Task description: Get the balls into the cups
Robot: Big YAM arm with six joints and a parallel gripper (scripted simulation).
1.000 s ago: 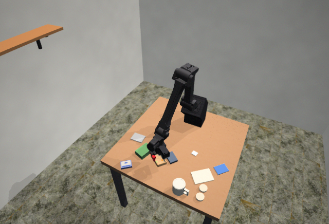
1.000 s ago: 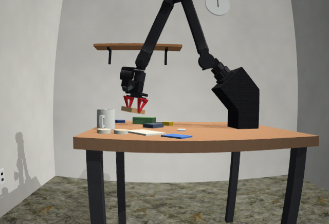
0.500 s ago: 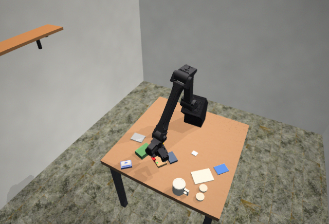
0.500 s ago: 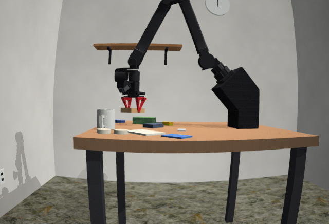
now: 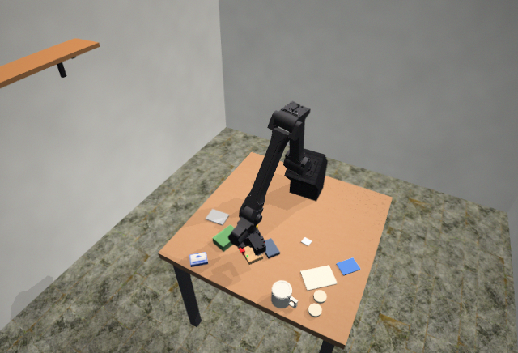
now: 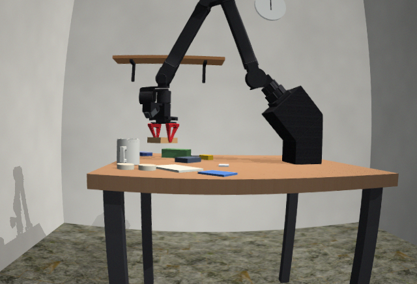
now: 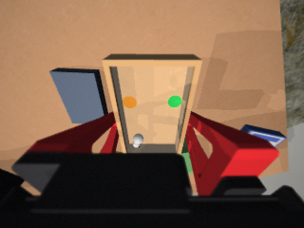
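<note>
Right now the wooden puzzle is 10 mm below my hand. Also, from my hand: yellow block 170 mm behind, 100 mm to the right, 70 mm below; dark blue block 100 mm behind, 70 mm below, 40 mm to the left; green block 160 mm to the right, 60 mm below, 40 mm behind.
</note>
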